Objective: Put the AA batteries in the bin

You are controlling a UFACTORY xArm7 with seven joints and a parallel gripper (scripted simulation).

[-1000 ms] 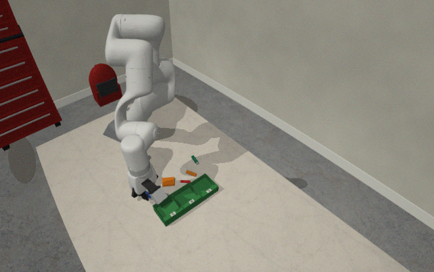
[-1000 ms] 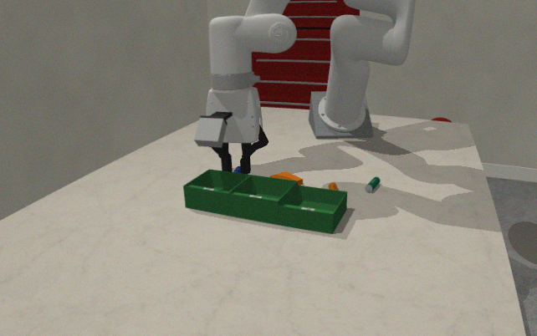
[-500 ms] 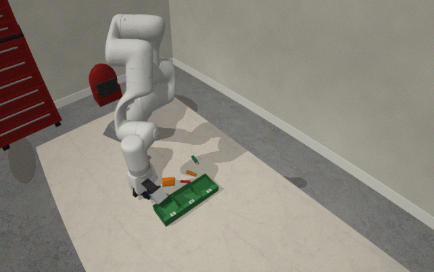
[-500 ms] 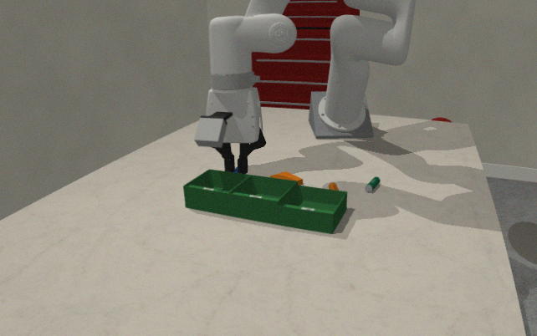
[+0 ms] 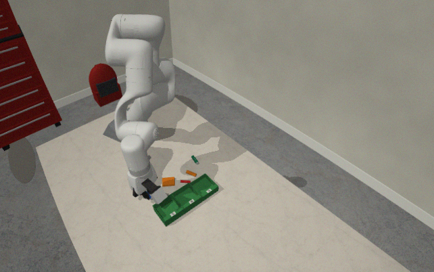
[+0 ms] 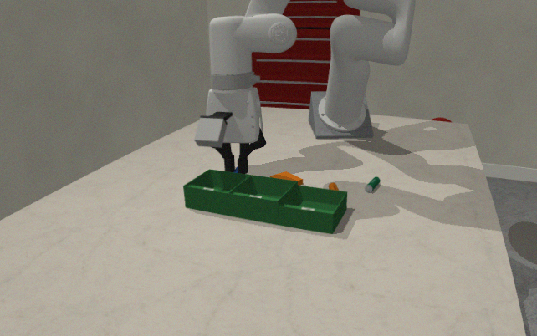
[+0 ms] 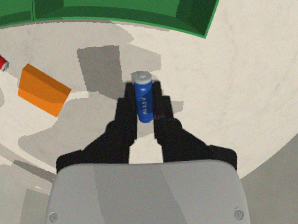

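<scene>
Right now the green three-part bin tray is 12 cm ahead of my hand and 10 cm to the left of it. Also, from my hand: red battery (5 cm ahead, 15 cm to the left, 2 cm below); then orange block (10 cm to the left, 2 cm below); then blue battery (2 cm below).
</scene>
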